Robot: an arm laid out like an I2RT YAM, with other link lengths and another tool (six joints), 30 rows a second.
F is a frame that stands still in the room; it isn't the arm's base.
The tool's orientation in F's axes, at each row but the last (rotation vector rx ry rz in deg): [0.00 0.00 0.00]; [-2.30 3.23 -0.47]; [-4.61 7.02 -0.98]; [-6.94 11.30 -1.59]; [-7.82 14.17 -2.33]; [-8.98 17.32 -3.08]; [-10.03 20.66 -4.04]
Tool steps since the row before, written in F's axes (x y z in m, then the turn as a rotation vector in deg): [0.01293 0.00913 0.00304 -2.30 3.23 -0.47]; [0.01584 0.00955 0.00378 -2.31 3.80 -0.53]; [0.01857 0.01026 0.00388 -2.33 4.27 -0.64]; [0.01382 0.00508 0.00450 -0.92 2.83 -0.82]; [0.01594 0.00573 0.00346 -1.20 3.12 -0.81]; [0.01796 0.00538 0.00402 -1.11 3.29 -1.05]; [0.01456 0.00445 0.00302 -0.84 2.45 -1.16]
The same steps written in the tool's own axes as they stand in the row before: [0.01293 0.00913 0.00304 -2.30 3.23 -0.47]; [0.01551 0.00950 0.00505 -2.31 3.80 -0.51]; [0.01773 0.01014 0.00693 -2.33 4.28 -0.58]; [0.01248 0.00470 0.00770 -0.85 2.89 -0.65]; [0.01428 0.00556 0.00800 -1.14 3.17 -0.67]; [0.01554 0.00518 0.00997 -1.00 3.38 -0.84]; [0.01211 0.00437 0.00868 -0.63 2.59 -0.98]
